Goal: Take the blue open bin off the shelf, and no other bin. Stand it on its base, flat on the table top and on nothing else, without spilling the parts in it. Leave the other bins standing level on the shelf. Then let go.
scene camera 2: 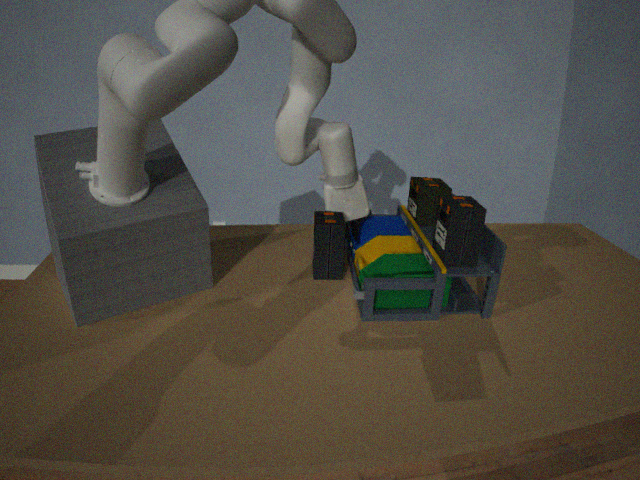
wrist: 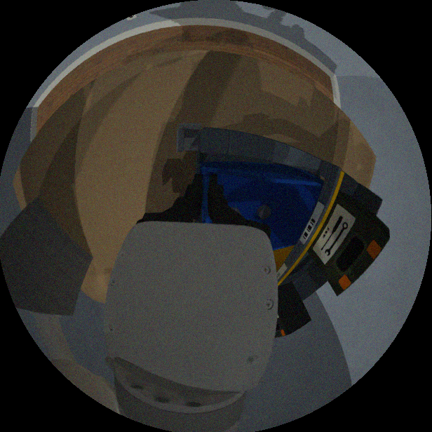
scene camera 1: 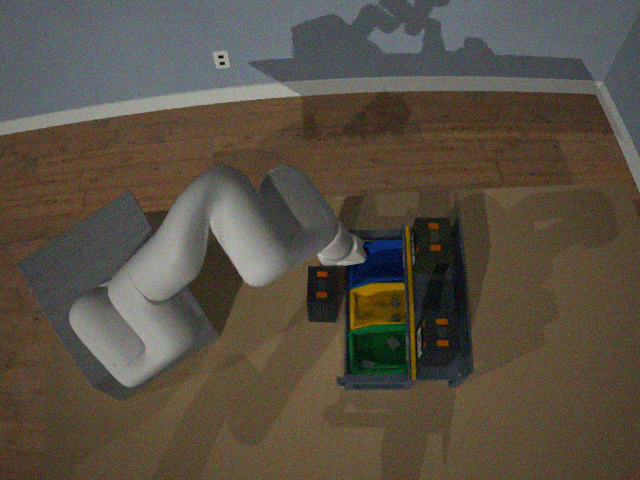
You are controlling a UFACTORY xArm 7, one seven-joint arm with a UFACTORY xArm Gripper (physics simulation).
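Frame: origin at the arm's base, x ahead, y left, z up, level; centimetres.
Seen in the pictures: gripper, fingertip midpoint: [scene camera 2: 352,238]; arm's base, origin of the base link: [scene camera 2: 119,184].
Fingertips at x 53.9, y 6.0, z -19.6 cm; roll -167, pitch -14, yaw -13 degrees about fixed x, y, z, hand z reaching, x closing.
Offsets run from my fingertips to a thing's top centre. "spot": to the spot under its first point.
The blue bin @(dx +7.1, dy -4.4, dz +5.3 cm) [scene camera 1: 382,260] [scene camera 2: 385,226] [wrist: 295,200] is at the far end of the shelf @(spot: dx -4.0, dy -32.3, dz +4.2 cm) [scene camera 1: 377,383] [scene camera 2: 403,316] [wrist: 250,143], next to the yellow bin. A round part shows inside it in the wrist view. My gripper [scene camera 2: 356,226] [wrist: 206,184] is shut on its wall nearest the robot, one finger outside and one inside. Its base is hidden, so I cannot tell if it touches the shelf. The yellow bin @(dx +4.3, dy -14.8, dz +4.2 cm) [scene camera 1: 377,305] [scene camera 2: 390,246] [wrist: 284,256] and the green bin @(dx +1.1, dy -24.7, dz +4.2 cm) [scene camera 1: 377,352] [scene camera 2: 400,263] stand in the shelf, with parts inside.
A dark case @(dx -9.5, dy -7.9, dz +9.3 cm) [scene camera 1: 323,294] [scene camera 2: 329,245] stands on the table close to the shelf's robot side. Two more dark cases @(dx +16.9, dy -7.0, dz +16.0 cm) [scene camera 1: 433,242] @(dx +9.6, dy -28.9, dz +18.3 cm) [scene camera 2: 462,232] stand on the rear tier, behind a yellow rail @(dx +9.0, dy -16.4, dz +7.3 cm) [scene camera 1: 410,310] [scene camera 2: 421,237]. The robot's grey pedestal [scene camera 2: 139,263] is at the left.
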